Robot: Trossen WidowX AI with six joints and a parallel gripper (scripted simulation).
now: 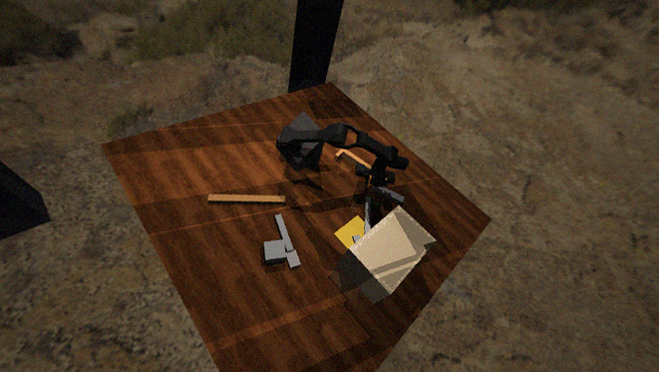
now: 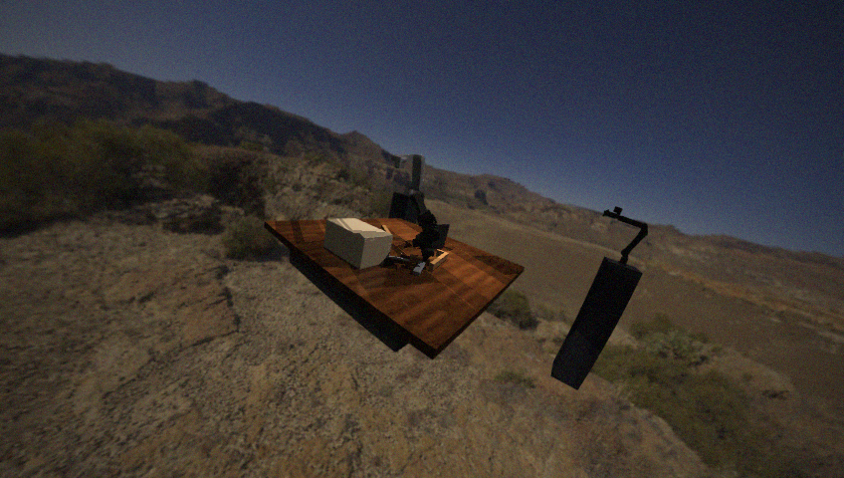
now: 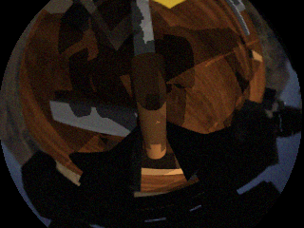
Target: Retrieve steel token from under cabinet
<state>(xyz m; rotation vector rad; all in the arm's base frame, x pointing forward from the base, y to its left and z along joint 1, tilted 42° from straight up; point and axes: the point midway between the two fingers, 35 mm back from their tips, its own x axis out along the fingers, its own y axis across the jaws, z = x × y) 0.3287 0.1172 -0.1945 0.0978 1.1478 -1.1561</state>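
Right now the grey bar is 9 cm ahead of my gripper tip and 4 cm to the left of it. The rest, counted from my gripper tip: steel token (26 cm to the right, 17 cm ahead); grey block (56 cm to the right, 1 cm ahead, 1 cm above); grey scraper (50 cm to the right, 2 cm ahead).
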